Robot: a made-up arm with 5 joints. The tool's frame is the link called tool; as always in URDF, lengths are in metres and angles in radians.
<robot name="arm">
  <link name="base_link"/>
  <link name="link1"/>
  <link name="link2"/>
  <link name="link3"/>
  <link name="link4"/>
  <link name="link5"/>
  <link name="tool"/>
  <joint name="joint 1" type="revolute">
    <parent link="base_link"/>
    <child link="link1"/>
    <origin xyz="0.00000 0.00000 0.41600"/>
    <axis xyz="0 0 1"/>
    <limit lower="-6.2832" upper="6.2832" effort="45" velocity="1.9"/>
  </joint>
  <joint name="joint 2" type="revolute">
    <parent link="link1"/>
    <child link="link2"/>
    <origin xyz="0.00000 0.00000 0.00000"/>
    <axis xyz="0 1 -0.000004"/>
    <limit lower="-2.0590" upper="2.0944" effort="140" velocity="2.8"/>
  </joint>
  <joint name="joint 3" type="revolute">
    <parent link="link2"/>
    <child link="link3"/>
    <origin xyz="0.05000 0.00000 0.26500"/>
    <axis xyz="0 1 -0.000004"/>
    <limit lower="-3.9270" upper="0.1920" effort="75" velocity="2.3"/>
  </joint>
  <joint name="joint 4" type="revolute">
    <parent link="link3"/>
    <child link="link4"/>
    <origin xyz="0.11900 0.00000 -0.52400"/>
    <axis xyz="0 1 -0.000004"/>
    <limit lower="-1.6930" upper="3.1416" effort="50" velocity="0.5"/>
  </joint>
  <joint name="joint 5" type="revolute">
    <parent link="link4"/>
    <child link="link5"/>
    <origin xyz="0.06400 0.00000 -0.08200"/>
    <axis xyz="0 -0.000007 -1"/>
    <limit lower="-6.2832" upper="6.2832" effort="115" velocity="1.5"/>
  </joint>
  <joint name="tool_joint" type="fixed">
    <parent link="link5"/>
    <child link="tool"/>
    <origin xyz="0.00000 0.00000 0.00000" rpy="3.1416 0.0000 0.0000"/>
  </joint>
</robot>
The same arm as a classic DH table. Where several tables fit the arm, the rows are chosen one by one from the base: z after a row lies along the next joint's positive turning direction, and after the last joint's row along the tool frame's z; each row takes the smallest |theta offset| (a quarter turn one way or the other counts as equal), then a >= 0, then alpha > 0; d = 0 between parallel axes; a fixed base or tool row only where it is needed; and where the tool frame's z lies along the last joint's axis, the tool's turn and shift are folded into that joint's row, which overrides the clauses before.
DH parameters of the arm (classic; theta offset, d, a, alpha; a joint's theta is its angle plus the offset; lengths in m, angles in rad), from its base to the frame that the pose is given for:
joint 1: 0 0.416 0 -1.5708
joint 2: -1.3843 0 0.2697 0
joint 3: -0.4098 0 -0.5373 0
joint 4: -1.3475 0 -0.064 1.5708
joint 5: 3.1416 0.082 0 0
Joint limits (rad, base to tool): -6.2832..6.2832 -2.059..2.0944 -3.927..0.192 -1.693..3.1416 -6.2832..6.2832

